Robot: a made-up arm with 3 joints. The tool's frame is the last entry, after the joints. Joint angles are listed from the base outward. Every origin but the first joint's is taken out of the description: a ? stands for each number. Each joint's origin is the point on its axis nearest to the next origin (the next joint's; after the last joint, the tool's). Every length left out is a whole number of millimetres.
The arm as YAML. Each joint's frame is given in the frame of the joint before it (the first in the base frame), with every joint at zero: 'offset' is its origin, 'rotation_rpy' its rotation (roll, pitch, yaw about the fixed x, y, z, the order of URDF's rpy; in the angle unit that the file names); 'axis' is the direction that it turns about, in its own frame. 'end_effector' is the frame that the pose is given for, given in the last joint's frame.
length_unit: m
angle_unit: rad
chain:
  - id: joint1
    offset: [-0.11, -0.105, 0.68]
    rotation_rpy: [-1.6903, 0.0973, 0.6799]
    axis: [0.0, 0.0, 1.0]
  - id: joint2
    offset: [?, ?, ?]
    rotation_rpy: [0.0, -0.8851, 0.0]
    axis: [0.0, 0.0, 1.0]
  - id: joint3
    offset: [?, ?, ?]
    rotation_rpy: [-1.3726, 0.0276, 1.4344]
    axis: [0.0, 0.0, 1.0]
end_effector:
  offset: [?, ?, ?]
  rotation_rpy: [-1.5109, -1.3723, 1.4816]
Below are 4 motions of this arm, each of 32 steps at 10 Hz.
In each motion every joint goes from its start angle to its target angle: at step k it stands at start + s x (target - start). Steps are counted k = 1, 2, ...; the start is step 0. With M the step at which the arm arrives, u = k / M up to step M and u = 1 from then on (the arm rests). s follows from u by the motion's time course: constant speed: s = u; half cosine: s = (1 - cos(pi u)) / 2; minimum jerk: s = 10 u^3 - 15 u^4 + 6 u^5.
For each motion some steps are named. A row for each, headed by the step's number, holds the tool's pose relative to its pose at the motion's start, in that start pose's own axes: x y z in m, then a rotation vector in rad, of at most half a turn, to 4 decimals.
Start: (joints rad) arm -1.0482 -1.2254 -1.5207
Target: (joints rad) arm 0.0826 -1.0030 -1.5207
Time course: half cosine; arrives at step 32
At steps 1, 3, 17, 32:
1: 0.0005 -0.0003 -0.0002 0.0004 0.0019 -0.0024
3: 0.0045 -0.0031 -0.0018 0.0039 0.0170 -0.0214
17: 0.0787 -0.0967 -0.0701 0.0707 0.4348 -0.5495
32: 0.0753 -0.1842 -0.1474 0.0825 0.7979 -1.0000

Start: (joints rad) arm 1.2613 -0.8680 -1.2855
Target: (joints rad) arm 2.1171 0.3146 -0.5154
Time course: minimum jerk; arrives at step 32
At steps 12, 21, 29, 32:
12: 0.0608 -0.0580 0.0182 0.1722 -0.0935 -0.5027
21: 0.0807 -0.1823 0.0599 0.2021 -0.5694 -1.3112
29: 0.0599 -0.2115 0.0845 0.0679 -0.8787 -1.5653
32: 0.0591 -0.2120 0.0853 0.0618 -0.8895 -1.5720

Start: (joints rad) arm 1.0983 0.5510 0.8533
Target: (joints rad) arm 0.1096 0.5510 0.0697
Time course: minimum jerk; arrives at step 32
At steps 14, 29, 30, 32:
14: 0.0469 -0.0047 0.0155 -0.0481 0.1577 -0.2760
29: 0.0938 -0.0354 0.0365 -0.0611 0.5497 -0.5977
30: 0.0940 -0.0357 0.0367 -0.0608 0.5534 -0.5996
32: 0.0941 -0.0359 0.0367 -0.0607 0.5551 -0.6004

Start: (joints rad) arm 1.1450 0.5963 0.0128
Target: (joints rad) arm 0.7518 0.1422 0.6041
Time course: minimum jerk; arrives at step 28
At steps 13, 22, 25, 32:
13: 0.0116 0.0111 0.0282 0.3724 0.2461 -0.0869
22: 0.0360 0.0078 0.0584 0.7923 0.5124 -0.2589
25: 0.0394 0.0063 0.0612 0.8407 0.5431 -0.2845
32: 0.0400 0.0061 0.0617 0.8492 0.5484 -0.2891

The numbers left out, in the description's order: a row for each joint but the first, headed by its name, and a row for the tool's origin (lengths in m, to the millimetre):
joint2: 0.158 0.034 0.0
joint3: -0.116 -0.01 0.0
tool: 0.067 0.108 0.0

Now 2 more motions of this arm.
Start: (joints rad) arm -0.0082 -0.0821 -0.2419
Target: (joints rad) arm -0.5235 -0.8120 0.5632
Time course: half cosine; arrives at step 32
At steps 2, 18, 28, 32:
2: -0.0009 0.0010 0.0007 0.0112 0.0081 0.0035
18: -0.0464 0.0394 0.0599 0.6728 0.5463 0.1139
28: -0.0611 0.0421 0.0994 1.0272 0.9238 0.0765
32: -0.0621 0.0418 0.1030 1.0600 0.9653 0.0678

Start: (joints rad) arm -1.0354 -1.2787 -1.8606
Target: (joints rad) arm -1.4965 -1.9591 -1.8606
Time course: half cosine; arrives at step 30
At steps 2, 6, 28, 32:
2: -0.0010 0.0011 0.0006 -0.0029 -0.0063 0.0090
6: -0.0091 0.0098 0.0047 -0.0266 -0.0547 0.0780
28: -0.1236 0.0754 0.0034 -0.3783 -0.5460 0.7769
32: -0.1251 0.0758 0.0028 -0.3838 -0.5516 0.7850

